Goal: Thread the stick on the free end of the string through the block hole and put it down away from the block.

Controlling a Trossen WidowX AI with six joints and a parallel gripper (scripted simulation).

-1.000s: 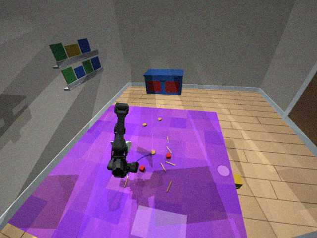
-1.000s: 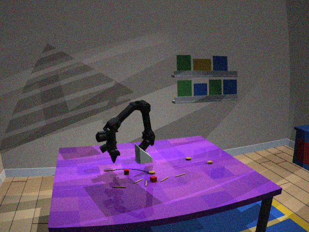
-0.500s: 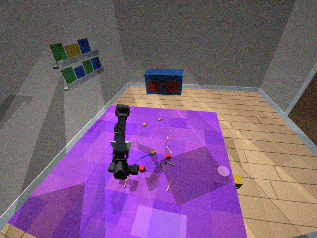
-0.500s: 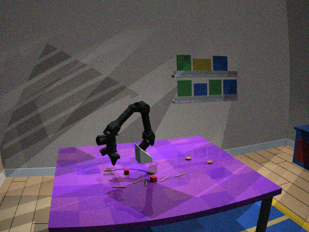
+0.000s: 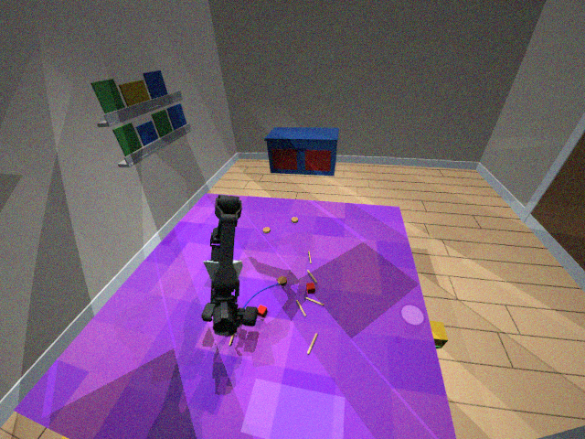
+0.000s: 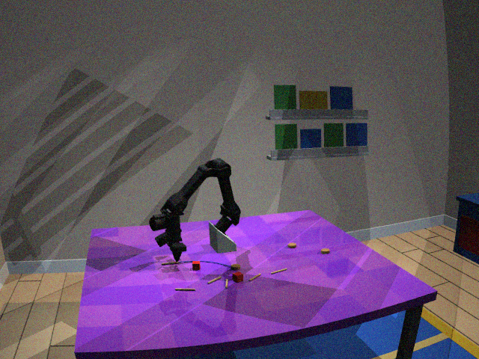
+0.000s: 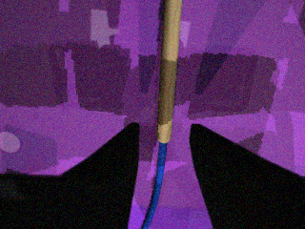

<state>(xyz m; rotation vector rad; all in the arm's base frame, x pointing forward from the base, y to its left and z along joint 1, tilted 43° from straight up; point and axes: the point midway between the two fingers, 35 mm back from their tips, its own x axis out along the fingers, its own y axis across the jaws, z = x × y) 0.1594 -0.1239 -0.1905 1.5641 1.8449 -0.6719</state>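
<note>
My gripper tip is 1 cm to the left of the thin wooden stick and 1 cm above it. The rest, counted from my gripper tip: red block: 8 cm ahead, 8 cm to the left; then round wooden button: 11 cm ahead, 24 cm to the left, 1 cm below.
</note>
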